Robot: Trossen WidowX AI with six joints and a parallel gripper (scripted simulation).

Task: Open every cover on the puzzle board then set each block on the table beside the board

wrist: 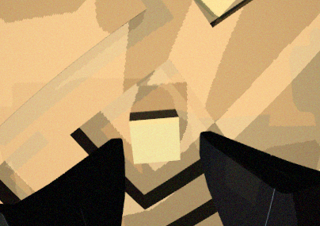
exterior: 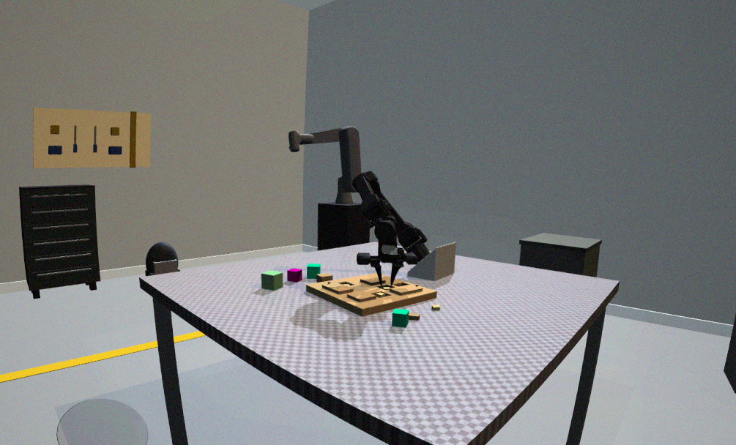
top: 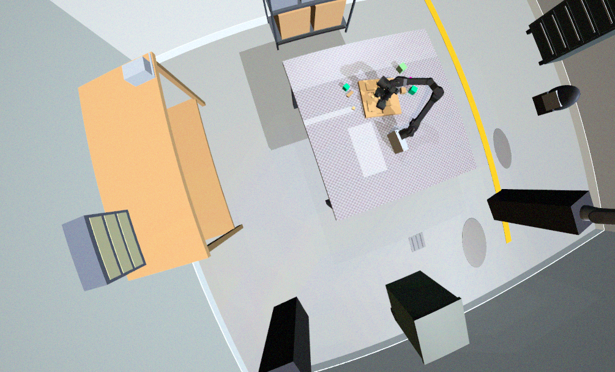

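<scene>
Now: gripper tip 50 mm short of the puzzle board, 20 mm to the left of it and 10 mm above it. Round my gripper tip: magenta block (60 mm ahead, 340 mm to the right, 10 mm below); light green block (180 mm ahead, 330 mm to the right).
</scene>
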